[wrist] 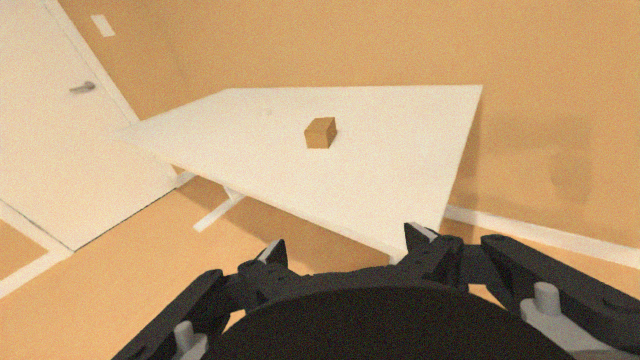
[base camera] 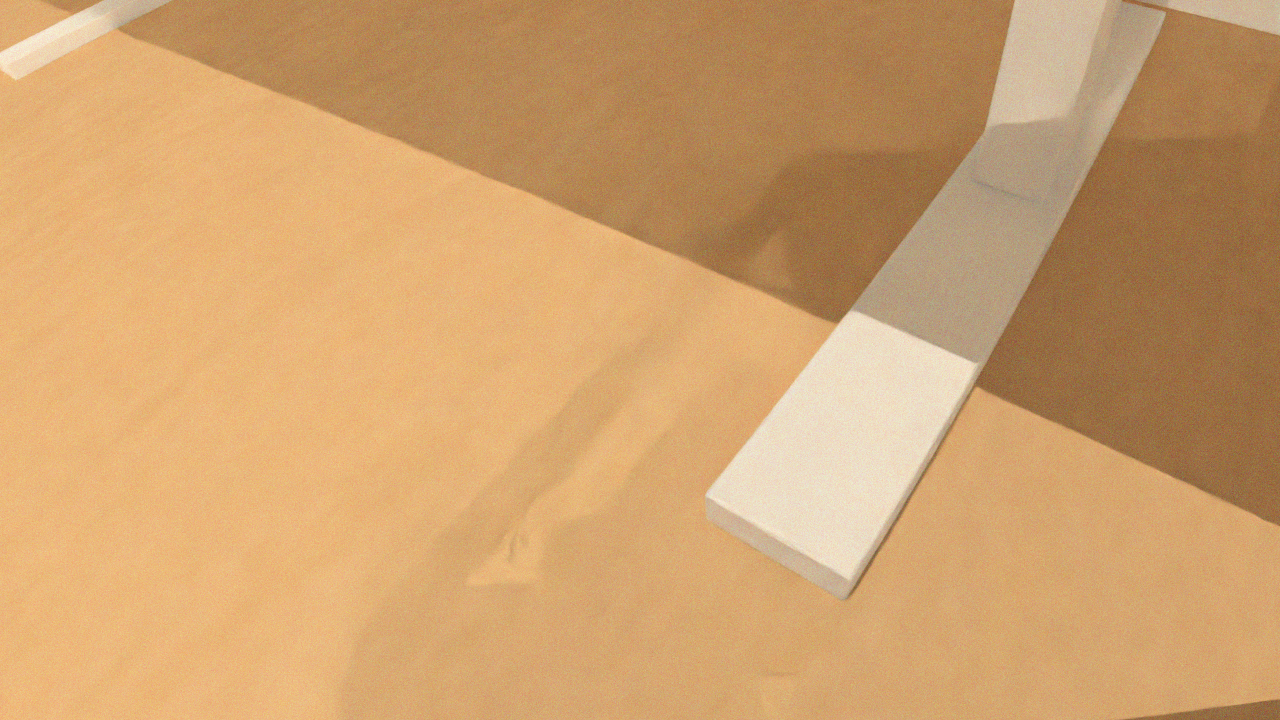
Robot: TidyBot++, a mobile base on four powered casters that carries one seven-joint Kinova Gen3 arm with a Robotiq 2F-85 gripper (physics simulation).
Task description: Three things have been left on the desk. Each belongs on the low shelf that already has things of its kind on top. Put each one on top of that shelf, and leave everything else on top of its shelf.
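Places are measured from the arm's base along level axes (x ahead, y left, z up), in millimetres.
Pixels of known places: gripper, fingertip midpoint: (wrist: 344,244).
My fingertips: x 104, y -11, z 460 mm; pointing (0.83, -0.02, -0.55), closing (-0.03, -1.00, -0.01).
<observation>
Ahead of a thing's pixels: the offset from my fingertips to its top centre. "*": to the spot under its first point. Level surfaces: height alone.
A brown box-shaped block {dx +456, dy +6, dz -87 mm} (wrist: 318,136) sits on the white desk {dz -137 mm} (wrist: 390,200) in the wrist view, right of the desk's middle. A small, faint pale thing {dx +795, dy +223, dz -113 mm} (wrist: 266,112) lies farther left on the desk, too blurred to identify. My gripper (wrist: 344,244) is open and empty; its fingertips show in front of the desk's near edge, well apart from the block. The low shelves do not show in either view.
In the base view, a white desk foot (base camera: 859,447) lies on the floor at the right, with its upright post {* dx +410, dy -207, dz -739 mm} (base camera: 1047,71) behind. Another white foot {* dx +996, dy +868, dz -841 mm} (base camera: 80,34) shows at top left. A white door (wrist: 45,140) stands left of the desk, beside the orange wall (wrist: 550,60).
</observation>
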